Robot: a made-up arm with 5 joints.
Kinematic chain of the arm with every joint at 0, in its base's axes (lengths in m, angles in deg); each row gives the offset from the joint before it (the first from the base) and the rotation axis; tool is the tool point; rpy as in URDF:
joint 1: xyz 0 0 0.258 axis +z
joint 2: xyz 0 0 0 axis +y
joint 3: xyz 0.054 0 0.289 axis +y
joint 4: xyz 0.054 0 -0.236 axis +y
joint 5: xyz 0.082 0 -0.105 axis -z
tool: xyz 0 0 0 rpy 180 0 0
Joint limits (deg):
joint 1: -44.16..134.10
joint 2: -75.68..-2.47
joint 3: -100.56..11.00
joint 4: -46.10..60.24
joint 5: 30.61..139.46
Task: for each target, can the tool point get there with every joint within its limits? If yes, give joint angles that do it. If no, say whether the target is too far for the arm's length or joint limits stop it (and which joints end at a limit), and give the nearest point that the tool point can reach.
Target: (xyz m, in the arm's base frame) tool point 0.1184 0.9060 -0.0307
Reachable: no: too far | nearest point 0.0459 0.3511 0.3413 | short by 0.672 m
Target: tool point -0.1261 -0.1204 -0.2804
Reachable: no: joint limits stop it (at a limit: joint 1, joint 2, joint 3) | nearest point -0.0325 0.0335 0.1751 | short by 0.490 m
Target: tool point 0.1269 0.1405 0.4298
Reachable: yes | joints 47.92 -44.19 -8.98 -9.75 93.48
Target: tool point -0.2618 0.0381 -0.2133
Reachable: no: joint limits stop it (at a limit: joint 1, joint 2) | nearest point -0.0851 0.0878 0.1825 | short by 0.436 m
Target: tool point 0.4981 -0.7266 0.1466
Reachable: no: too far | nearest point 0.2716 -0.2637 0.3840 | short by 0.567 m
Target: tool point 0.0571 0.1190 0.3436
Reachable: yes | joints 64.38 -58.58 -9.51 49.40 48.31
